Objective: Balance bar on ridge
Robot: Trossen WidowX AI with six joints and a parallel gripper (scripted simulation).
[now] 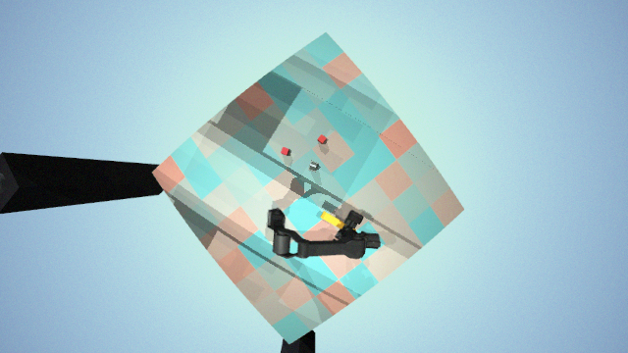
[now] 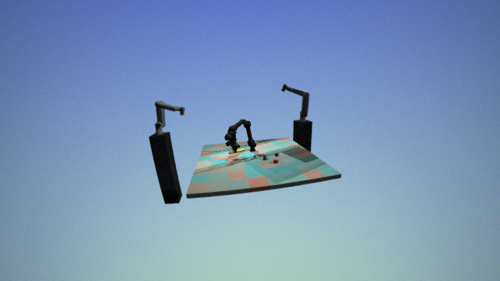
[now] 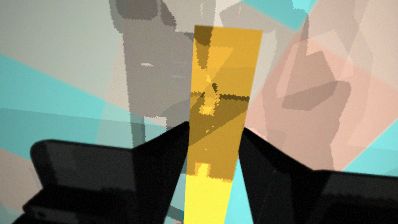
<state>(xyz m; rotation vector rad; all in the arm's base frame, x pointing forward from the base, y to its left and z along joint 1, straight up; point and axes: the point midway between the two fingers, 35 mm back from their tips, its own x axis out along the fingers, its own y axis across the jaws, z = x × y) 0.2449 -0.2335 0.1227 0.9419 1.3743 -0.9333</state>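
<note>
Right now the yellow bar is 3 cm to the left of my gripper tip and 1 cm behind it. The rest, counted from my gripper tip: grey ridge 32 cm to the left, 7 cm ahead, 3 cm below.
</note>
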